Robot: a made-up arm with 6 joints. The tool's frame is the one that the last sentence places.
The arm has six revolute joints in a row. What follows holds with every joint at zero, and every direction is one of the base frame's. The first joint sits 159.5 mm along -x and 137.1 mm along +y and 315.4 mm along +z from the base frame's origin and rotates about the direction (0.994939, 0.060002, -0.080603), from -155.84 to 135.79 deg. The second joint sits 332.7 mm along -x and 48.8 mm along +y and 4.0 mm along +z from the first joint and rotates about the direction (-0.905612, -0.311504, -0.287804), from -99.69 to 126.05 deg. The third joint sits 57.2 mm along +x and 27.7 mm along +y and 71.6 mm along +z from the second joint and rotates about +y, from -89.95 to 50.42 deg. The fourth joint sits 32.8 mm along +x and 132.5 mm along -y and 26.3 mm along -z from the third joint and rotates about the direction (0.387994, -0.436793, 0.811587), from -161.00 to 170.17 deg. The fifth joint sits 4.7 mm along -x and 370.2 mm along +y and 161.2 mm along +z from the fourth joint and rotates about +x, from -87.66 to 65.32 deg. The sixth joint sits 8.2 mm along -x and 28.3 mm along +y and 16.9 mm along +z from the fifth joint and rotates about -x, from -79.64 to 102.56 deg. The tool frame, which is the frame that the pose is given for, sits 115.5 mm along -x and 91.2 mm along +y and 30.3 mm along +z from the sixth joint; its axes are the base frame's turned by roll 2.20, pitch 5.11 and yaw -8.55 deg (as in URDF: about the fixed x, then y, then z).
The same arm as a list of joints. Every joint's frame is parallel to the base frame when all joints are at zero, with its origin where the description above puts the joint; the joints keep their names.
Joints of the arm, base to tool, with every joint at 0 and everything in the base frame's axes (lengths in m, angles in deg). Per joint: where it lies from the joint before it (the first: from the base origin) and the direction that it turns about. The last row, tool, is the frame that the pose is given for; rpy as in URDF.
joint 1: axis 0.994939 0.060002 -0.080603 origin -0.1595 0.1371 0.3154
joint 2: axis -0.905612 -0.311504 -0.287804 origin -0.3327 0.0488 0.004
joint 3: axis +y origin 0.0572 0.0277 0.0716
joint 4: axis 0.387994 -0.436793 0.811587 origin 0.0328 -0.1325 -0.0263
joint 5: axis +x origin -0.0047 0.3702 0.1612
joint 6: axis -x origin -0.0082 0.0283 0.0169
tool: origin -0.1155 0.0912 0.0303 rpy 2.2 5.11 -8.55
Joint limits (deg, base to tool): -155.84..135.79 -99.69..126.05 -89.95..50.42 -161..170.17 -87.66..65.32 -79.64..102.56

